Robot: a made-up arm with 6 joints.
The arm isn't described. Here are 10 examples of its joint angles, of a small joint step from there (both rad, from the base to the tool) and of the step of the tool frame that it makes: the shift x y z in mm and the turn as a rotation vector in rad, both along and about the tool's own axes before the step.
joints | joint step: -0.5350 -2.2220 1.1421 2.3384 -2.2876 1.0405 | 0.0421 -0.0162 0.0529 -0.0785 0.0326 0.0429
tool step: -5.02 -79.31 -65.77 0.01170 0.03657 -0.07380
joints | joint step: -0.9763 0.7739 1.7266 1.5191 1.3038 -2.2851 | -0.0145 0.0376 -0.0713 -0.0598 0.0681 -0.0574
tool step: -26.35 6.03 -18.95 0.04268 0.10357 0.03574
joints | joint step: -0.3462 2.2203 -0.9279 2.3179 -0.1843 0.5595 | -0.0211 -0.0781 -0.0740 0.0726 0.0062 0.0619
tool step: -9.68 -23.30 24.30 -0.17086 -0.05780 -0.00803
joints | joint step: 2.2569 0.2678 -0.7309 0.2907 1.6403 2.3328 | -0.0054 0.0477 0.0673 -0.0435 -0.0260 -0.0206
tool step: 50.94 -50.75 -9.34 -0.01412 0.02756 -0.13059
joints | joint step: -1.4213 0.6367 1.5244 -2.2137 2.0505 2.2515 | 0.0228 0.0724 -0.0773 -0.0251 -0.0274 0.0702
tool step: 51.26 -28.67 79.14 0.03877 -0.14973 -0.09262
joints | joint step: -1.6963 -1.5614 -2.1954 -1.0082 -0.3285 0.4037 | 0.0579 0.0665 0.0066 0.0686 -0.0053 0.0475
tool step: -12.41 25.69 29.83 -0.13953 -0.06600 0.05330
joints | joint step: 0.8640 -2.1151 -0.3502 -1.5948 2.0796 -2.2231 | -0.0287 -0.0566 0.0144 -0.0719 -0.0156 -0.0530
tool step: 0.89 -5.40 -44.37 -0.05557 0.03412 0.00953
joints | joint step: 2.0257 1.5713 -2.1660 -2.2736 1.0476 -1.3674 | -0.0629 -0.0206 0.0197 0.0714 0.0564 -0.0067
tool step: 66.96 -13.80 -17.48 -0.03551 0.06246 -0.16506
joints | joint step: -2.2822 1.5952 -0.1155 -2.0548 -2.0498 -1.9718 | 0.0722 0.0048 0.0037 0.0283 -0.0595 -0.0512
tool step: -9.90 5.41 -19.76 0.01364 -0.01101 0.05468
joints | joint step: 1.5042 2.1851 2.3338 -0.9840 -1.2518 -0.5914 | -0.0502 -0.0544 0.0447 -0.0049 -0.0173 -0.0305
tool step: 6.50 -26.24 -9.13 0.07844 0.01297 0.04520
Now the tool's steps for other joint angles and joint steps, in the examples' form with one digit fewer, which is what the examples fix.
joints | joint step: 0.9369 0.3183 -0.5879 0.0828 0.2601 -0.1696 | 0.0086 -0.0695 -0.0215 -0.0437 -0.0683 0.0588
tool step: -8.4 -8.4 49.8 0.0510 -0.0990 0.0386
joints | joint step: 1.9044 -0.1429 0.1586 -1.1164 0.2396 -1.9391 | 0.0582 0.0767 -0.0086 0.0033 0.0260 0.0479
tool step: -18.0 29.7 31.3 -0.0671 -0.0868 0.0263
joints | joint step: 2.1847 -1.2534 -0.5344 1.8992 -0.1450 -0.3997 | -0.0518 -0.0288 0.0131 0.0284 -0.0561 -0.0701
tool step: -2.6 -12.3 10.3 0.0174 0.0089 0.0284
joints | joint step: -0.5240 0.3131 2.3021 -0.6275 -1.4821 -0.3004 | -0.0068 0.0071 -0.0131 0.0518 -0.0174 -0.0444
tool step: 3.9 12.6 -1.7 -0.0364 0.0535 -0.0096
